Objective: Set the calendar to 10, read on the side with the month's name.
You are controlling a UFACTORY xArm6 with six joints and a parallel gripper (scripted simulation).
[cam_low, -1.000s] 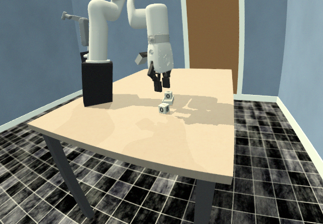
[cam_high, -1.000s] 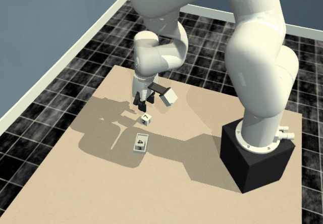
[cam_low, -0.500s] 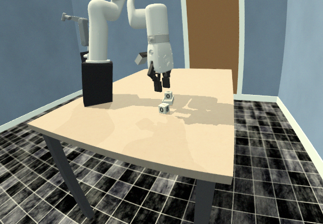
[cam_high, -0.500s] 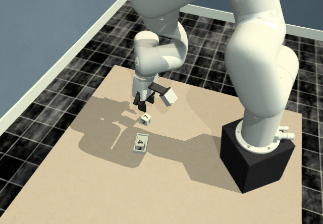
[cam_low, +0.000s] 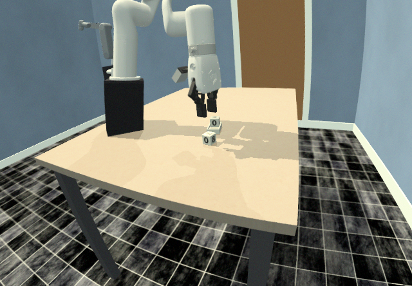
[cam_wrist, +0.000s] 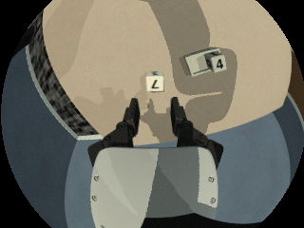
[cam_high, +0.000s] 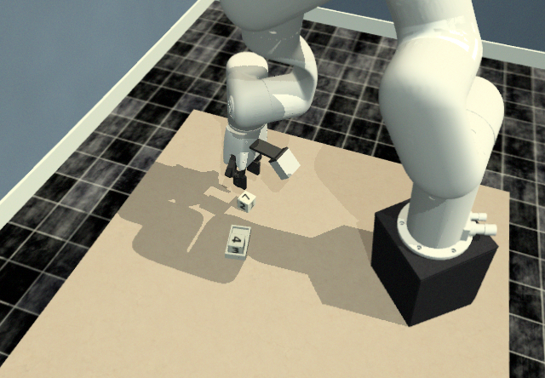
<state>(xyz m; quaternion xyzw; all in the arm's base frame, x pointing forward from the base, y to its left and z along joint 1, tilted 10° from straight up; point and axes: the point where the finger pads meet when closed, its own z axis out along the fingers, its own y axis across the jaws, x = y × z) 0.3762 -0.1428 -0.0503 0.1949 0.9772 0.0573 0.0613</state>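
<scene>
The white cube is 100 mm below my hand. The rest, counted from my hand: tray: 110 mm to the left, 100 mm below, 10 mm behind.
</scene>
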